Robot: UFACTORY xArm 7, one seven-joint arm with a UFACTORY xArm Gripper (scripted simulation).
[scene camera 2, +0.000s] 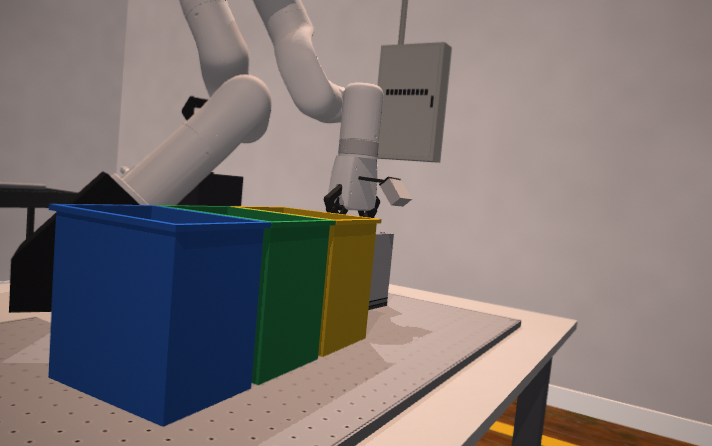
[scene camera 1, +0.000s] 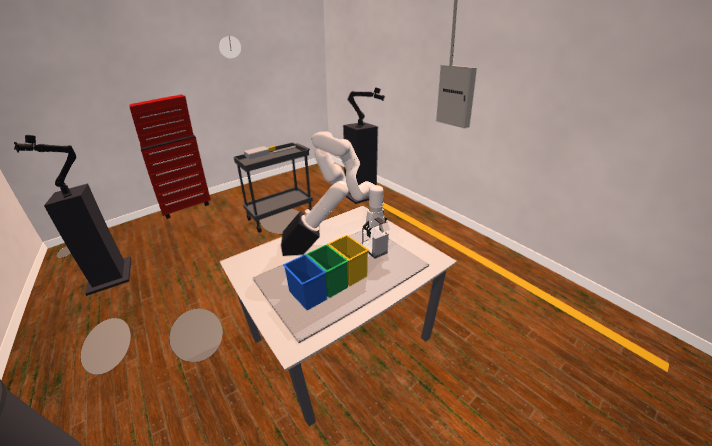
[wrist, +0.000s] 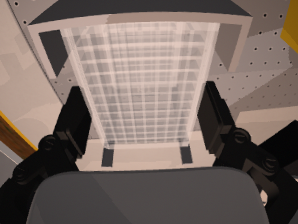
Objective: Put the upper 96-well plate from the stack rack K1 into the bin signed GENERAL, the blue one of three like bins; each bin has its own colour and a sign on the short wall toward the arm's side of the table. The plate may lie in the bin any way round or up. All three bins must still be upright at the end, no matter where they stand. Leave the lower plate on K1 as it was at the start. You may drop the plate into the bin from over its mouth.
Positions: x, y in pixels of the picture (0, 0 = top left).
Labels:
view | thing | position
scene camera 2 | blue bin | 158, 319
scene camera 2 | yellow bin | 351, 243
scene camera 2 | green bin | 294, 254
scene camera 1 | blue bin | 309, 288
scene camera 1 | yellow bin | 357, 254
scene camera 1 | green bin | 334, 264
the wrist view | my gripper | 143, 97
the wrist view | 96-well plate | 135, 112

